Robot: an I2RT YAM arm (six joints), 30 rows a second.
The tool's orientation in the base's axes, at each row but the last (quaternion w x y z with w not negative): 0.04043, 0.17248, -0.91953, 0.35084; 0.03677, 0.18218, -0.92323, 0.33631; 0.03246, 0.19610, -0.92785, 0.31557; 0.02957, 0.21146, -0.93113, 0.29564; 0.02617, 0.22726, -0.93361, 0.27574; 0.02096, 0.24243, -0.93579, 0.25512; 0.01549, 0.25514, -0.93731, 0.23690; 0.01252, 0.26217, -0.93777, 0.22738; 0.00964, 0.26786, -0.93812, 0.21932; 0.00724, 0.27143, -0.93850, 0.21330; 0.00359, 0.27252, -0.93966, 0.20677; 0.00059, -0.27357, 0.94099, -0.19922; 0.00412, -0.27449, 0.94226, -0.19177
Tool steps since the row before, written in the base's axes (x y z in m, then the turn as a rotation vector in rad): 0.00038, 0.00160, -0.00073, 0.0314, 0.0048, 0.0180; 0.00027, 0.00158, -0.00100, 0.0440, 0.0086, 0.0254; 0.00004, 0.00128, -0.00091, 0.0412, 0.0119, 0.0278; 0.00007, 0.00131, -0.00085, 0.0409, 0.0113, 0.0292; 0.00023, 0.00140, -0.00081, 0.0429, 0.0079, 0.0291; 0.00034, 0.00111, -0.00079, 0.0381, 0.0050, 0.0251; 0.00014, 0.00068, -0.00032, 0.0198, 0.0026, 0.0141; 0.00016, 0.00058, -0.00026, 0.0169, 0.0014, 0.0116; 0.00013, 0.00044, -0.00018, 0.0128, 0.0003, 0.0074; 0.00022, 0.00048, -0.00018, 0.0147, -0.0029, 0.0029; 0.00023, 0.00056, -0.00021, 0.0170, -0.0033, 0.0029; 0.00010, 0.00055, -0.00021, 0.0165, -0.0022, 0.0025; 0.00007, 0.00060, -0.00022, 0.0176, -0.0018, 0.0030
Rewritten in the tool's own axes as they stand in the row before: -0.00096, 0.00144, -0.00049, -0.0273, -0.0189, -0.0152; -0.00093, 0.00163, -0.00022, -0.0388, -0.0252, -0.0226; -0.00064, 0.00143, -0.00004, -0.0369, -0.0231, -0.0267; -0.00071, 0.00139, -0.00003, -0.0362, -0.0242, -0.0275; -0.00092, 0.00135, -0.00003, -0.0366, -0.0276, -0.0255; -0.00092, 0.00105, 0.00017, -0.0317, -0.0257, -0.0210; -0.00049, 0.00059, -0.00001, -0.0163, -0.0138, -0.0119; -0.00046, 0.00047, 0.00000, -0.0136, -0.0122, -0.0094; -0.00035, 0.00034, -0.00001, -0.0101, -0.0093, -0.0055; -0.00045, 0.00032, -0.00001, -0.0107, -0.0109, 0.0000; -0.00051, 0.00039, 0.00000, -0.0124, -0.0124, 0.0004; -0.00039, 0.00045, 0.00000, -0.0126, -0.0111, 0.0003; -0.00039, 0.00051, 0.00000, -0.0137, -0.0116, -0.0001
